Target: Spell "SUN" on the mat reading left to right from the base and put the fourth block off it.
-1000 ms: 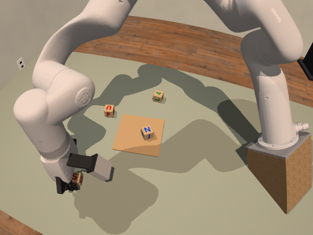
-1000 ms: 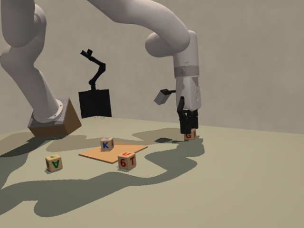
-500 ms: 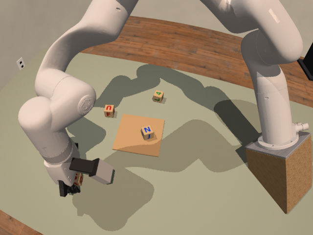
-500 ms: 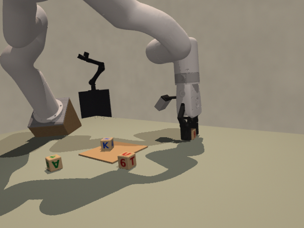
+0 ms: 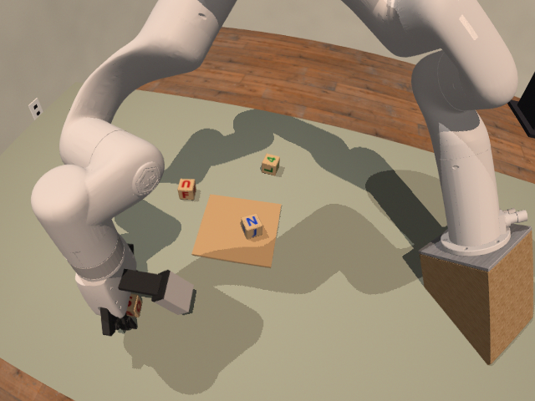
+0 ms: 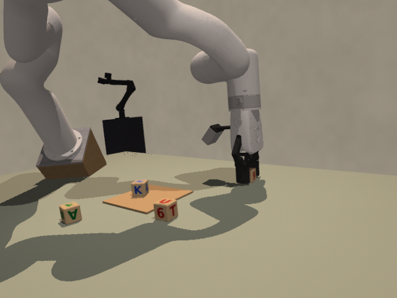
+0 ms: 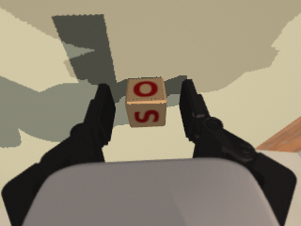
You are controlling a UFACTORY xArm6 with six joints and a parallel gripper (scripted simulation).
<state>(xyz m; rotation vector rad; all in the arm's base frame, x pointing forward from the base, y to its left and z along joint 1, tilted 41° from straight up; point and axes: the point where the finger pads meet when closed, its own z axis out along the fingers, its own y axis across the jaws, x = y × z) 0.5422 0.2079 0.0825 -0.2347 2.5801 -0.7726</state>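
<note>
The S block lies 10 mm below my hand. From my hand the other things lie so: U block: 40 mm behind, 260 mm to the right, 10 mm below; tan mat: 160 mm behind, 190 mm to the right, 20 mm below; N block: 180 mm behind, 180 mm to the right.
</note>
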